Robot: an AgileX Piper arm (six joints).
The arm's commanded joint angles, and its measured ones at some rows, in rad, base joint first. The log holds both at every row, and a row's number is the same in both.
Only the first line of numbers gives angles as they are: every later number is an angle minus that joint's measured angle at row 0.
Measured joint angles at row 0:
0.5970 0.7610 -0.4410 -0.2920 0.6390 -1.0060
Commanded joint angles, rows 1 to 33:
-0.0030 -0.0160 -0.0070 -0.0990 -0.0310 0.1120
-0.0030 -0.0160 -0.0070 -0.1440 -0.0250 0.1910
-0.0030 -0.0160 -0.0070 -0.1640 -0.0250 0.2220
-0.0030 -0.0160 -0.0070 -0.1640 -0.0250 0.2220
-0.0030 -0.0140 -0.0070 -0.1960 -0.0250 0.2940
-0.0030 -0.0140 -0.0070 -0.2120 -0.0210 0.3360
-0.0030 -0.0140 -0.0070 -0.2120 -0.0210 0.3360
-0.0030 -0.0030 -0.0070 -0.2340 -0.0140 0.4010
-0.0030 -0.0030 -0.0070 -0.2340 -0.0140 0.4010
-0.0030 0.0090 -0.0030 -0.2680 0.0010 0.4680
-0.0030 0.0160 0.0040 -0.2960 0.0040 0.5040
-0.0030 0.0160 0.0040 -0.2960 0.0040 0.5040
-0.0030 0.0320 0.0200 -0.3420 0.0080 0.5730
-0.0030 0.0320 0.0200 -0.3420 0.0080 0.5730
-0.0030 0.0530 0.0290 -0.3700 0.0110 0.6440
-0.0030 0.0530 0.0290 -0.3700 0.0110 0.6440
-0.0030 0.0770 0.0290 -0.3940 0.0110 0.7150
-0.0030 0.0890 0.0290 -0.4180 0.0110 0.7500
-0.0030 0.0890 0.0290 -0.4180 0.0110 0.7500
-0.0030 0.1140 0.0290 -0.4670 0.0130 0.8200
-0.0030 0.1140 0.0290 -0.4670 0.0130 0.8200
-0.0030 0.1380 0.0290 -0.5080 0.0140 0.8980
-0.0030 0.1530 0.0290 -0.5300 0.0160 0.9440
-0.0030 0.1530 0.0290 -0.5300 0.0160 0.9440
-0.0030 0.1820 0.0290 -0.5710 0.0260 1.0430
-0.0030 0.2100 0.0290 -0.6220 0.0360 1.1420
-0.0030 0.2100 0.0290 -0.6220 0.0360 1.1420
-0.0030 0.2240 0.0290 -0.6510 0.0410 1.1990
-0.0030 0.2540 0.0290 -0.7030 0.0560 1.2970
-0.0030 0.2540 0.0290 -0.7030 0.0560 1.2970
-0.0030 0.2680 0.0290 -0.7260 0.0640 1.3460
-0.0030 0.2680 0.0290 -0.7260 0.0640 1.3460
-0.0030 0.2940 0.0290 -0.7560 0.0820 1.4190
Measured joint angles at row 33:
0.0000 0.2660 0.0350 -0.6340 0.0500 1.3080
